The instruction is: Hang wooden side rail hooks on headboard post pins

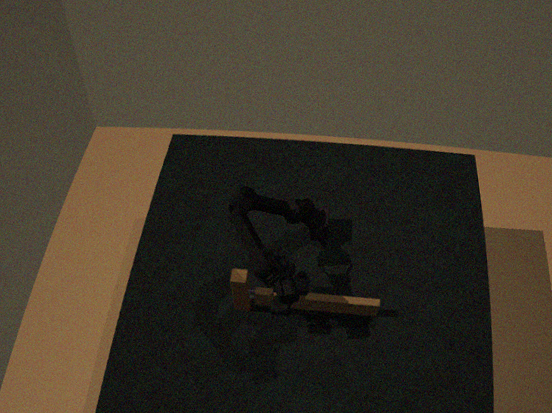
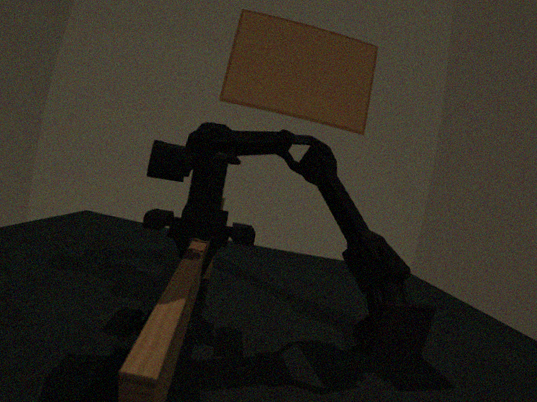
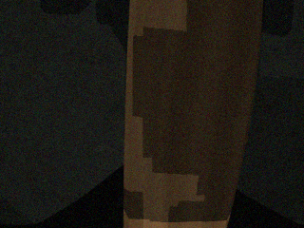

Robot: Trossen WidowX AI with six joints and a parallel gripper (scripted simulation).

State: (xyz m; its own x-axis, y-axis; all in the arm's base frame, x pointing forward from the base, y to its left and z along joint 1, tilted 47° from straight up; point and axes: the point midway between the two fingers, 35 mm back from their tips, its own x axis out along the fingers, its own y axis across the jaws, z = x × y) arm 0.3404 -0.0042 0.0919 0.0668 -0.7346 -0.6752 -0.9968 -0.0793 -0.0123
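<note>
Right now the wooden headboard post is 1 cm ahead of my gripper tip, 13 cm to the right of it and 4 cm above it.
</note>
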